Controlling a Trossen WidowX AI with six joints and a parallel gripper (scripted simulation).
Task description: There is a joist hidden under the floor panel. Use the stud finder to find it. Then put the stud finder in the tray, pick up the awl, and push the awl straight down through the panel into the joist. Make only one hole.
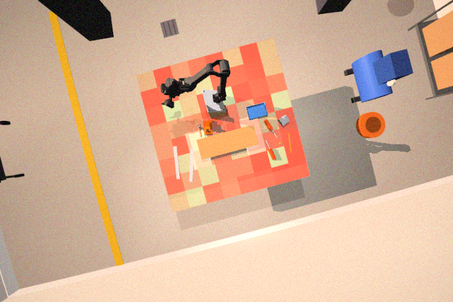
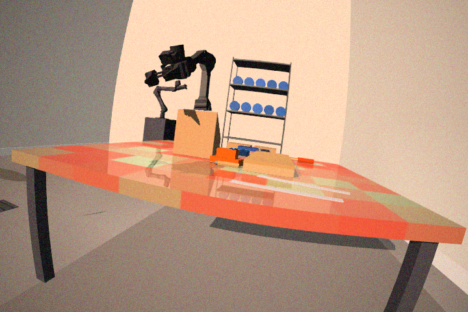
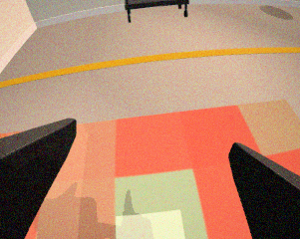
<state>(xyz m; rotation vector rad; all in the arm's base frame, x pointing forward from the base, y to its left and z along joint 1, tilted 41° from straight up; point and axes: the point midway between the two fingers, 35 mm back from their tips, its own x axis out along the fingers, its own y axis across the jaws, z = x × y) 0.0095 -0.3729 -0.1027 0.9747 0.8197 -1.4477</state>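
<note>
My gripper tip is now 22 cm short of the orange stud finder, 27 cm to the right of it and 24 cm above it. Also, from my gripper tip: blue tray: 13 cm ahead, 73 cm to the left, 27 cm below; then grey block: 24 cm ahead, 95 cm to the left, 26 cm below; then awl: 21 cm ahead, 19 cm to the left, 27 cm below.
</note>
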